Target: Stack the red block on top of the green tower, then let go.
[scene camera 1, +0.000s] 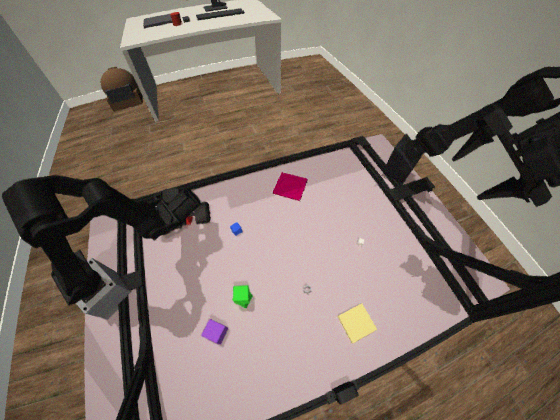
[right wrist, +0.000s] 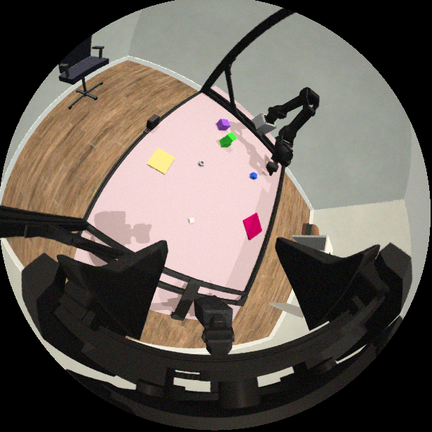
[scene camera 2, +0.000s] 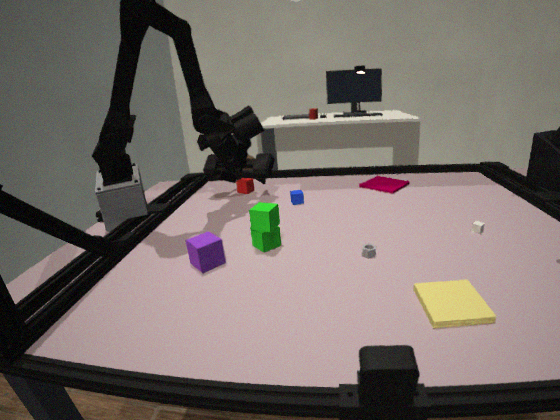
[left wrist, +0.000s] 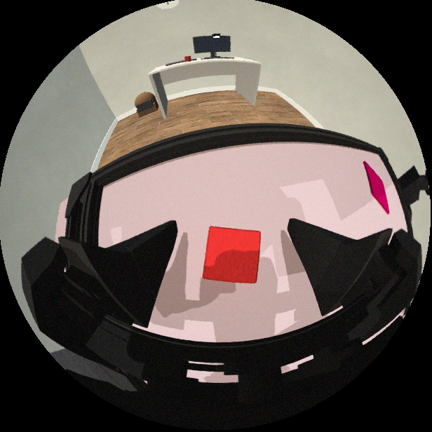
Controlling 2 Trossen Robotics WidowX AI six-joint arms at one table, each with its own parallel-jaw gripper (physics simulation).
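Pixels of known places: left gripper, fingertip midpoint: (scene camera 2: 249,182); right gripper, fingertip midpoint: (scene camera 1: 465,179); left arm's base at its link origin: (scene camera 1: 88,285) (scene camera 2: 117,176); right arm's base at its link origin: (scene camera 1: 409,151).
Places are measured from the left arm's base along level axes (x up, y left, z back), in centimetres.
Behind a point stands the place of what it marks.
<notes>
The red block (scene camera 1: 188,220) {x -8.9, y -0.1, z -31.2 cm} (scene camera 2: 245,186) {x -9.0, y 0.0, z -30.8 cm} (left wrist: 232,255) lies on the pink table, partly hidden by the left gripper in scene camera 1. My left gripper (left wrist: 234,225) is open; in the left wrist view the red block shows between and below its spread fingers, untouched. The gripper's shadow falls across the block. The green tower (scene camera 1: 241,295) {x -3.6, y -31.0, z -24.2 cm} (scene camera 2: 265,226) {x -6.3, y -32.4, z -23.7 cm} (right wrist: 228,140) is two green blocks, the upper one turned a little on the lower one. My right gripper (scene camera 1: 467,179) {x 25.1, y -57.7, z -61.8 cm} (right wrist: 222,245) is open and empty, high at the right of scene camera 1, beyond the table's edge.
A blue cube (scene camera 1: 236,229) {x -8.4, y -14.9, z -38.4 cm} (scene camera 2: 297,197) {x -9.3, y -15.3, z -38.4 cm} lies near the red block. A purple cube (scene camera 1: 215,331) {x -6.6, y -31.2, z -13.8 cm} (scene camera 2: 205,252) {x -7.7, y -33.1, z -13.1 cm} lies near the tower. A crimson square (scene camera 1: 290,186) {x -10.3, y -17.1, z -63.4 cm}, a yellow square (scene camera 1: 357,323) {x -10.1, y -58.3, z -37.7 cm}, a grey nut (scene camera 2: 369,251) {x -9.9, y -43.3, z -36.6 cm} and a white cube (scene camera 2: 478,227) {x -10.0, y -48.0, z -58.6 cm} lie farther right. A black frame (scene camera 2: 200,382) edges the table.
</notes>
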